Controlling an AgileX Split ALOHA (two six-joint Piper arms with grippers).
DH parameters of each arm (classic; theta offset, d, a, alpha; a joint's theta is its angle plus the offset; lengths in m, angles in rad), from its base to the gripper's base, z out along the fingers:
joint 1: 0 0.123 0 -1.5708
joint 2: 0.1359 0 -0.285 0
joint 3: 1.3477 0 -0.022 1.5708
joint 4: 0 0.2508 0 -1.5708
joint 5: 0 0 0.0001 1.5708
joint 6: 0 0.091 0 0
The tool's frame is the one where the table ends.
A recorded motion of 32 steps. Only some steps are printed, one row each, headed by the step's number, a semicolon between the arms.
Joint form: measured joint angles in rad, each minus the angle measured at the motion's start. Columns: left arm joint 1, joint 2, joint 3, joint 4, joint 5, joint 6; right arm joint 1, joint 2, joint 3, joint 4, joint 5, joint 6.
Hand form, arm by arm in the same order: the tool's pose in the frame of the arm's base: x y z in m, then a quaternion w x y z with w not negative. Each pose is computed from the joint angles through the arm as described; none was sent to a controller.
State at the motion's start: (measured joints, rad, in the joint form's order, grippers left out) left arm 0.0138 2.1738 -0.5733 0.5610 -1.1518 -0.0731; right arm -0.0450 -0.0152 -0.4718 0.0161 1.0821 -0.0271
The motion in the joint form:
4: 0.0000 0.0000 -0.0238 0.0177 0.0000 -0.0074; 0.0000 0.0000 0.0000 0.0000 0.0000 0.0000
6: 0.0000 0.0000 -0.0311 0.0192 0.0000 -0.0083; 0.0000 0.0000 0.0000 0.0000 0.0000 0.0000
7: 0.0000 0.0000 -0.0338 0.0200 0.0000 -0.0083; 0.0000 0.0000 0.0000 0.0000 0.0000 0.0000
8: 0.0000 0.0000 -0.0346 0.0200 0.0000 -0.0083; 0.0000 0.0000 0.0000 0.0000 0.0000 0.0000
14: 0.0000 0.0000 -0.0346 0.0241 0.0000 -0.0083; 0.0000 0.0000 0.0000 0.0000 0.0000 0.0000
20: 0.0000 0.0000 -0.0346 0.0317 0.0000 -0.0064; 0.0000 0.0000 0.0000 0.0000 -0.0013 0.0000
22: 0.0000 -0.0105 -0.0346 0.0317 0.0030 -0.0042; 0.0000 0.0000 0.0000 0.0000 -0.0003 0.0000
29: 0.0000 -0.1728 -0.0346 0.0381 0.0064 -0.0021; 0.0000 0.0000 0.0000 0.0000 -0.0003 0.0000
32: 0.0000 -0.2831 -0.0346 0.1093 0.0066 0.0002; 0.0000 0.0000 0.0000 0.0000 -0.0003 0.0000
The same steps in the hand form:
4: 0.3072 -0.0412 0.0541 0.54902 0.20829 0.79266 -0.16394; -0.0048 0.0015 0.2677 0.50672 0.00737 0.86202 -0.01023
6: 0.3091 -0.0413 0.0550 0.55169 0.20919 0.79061 -0.16374; -0.0048 0.0015 0.2677 0.50672 0.00737 0.86202 -0.01023
7: 0.3099 -0.0413 0.0553 0.55268 0.20976 0.78979 -0.16364; -0.0048 0.0015 0.2677 0.50672 0.00737 0.86202 -0.01023
8: 0.3101 -0.0413 0.0554 0.55300 0.20982 0.78957 -0.16355; -0.0048 0.0015 0.2677 0.50672 0.00737 0.86202 -0.01023
14: 0.3099 -0.0416 0.0554 0.55262 0.21154 0.78917 -0.16453; -0.0048 0.0015 0.2677 0.50672 0.00737 0.86202 -0.01023
20: 0.3096 -0.0421 0.0553 0.55207 0.21547 0.78822 -0.16582; -0.0047 0.0015 0.2678 0.50728 0.00737 0.86169 -0.01025
22: 0.3102 -0.0421 0.0583 0.55522 0.21742 0.78594 -0.16360; -0.0048 0.0015 0.2677 0.50685 0.00737 0.86194 -0.01024
29: 0.3163 -0.0424 0.1088 0.61513 0.23432 0.73876 -0.14471; -0.0048 0.0015 0.2677 0.50685 0.00737 0.86194 -0.01024
32: 0.3127 -0.0472 0.1424 0.64679 0.27489 0.69695 -0.14270; -0.0048 0.0015 0.2677 0.50685 0.00737 0.86194 -0.01024

